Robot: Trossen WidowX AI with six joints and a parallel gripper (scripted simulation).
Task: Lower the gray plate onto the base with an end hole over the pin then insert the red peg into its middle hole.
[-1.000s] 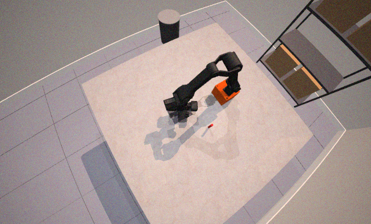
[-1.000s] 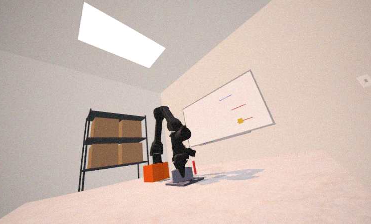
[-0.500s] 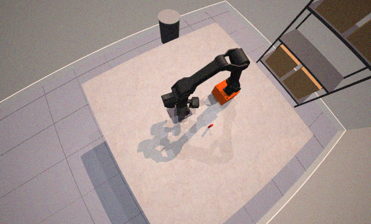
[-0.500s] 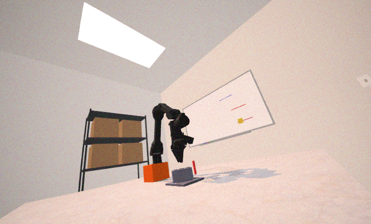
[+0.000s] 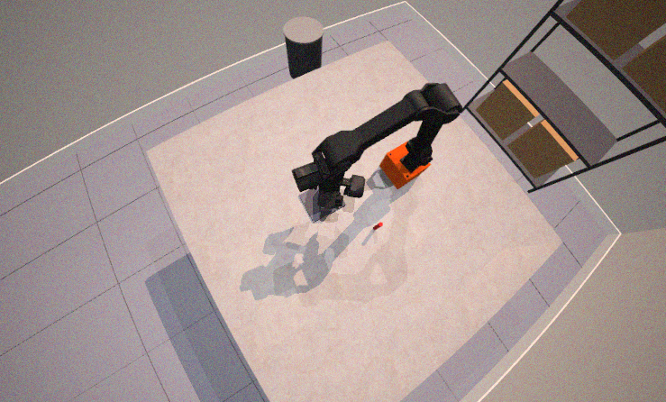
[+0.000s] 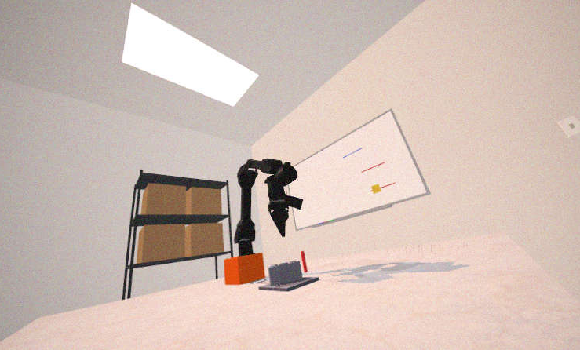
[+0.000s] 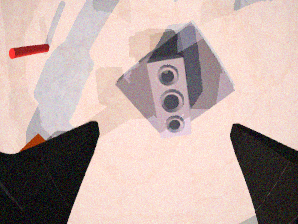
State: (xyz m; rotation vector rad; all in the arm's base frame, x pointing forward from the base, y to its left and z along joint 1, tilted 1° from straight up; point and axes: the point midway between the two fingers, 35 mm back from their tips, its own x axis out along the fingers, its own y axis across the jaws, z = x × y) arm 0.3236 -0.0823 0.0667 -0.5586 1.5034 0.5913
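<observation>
My gripper tip is now 190 mm to the right of the red peg, 100 mm above it and 80 mm past it. Round my gripper tip: gray plate 90 mm below, 20 mm to the right; dark base 130 mm below, 10 mm to the right, 10 mm ahead.
</observation>
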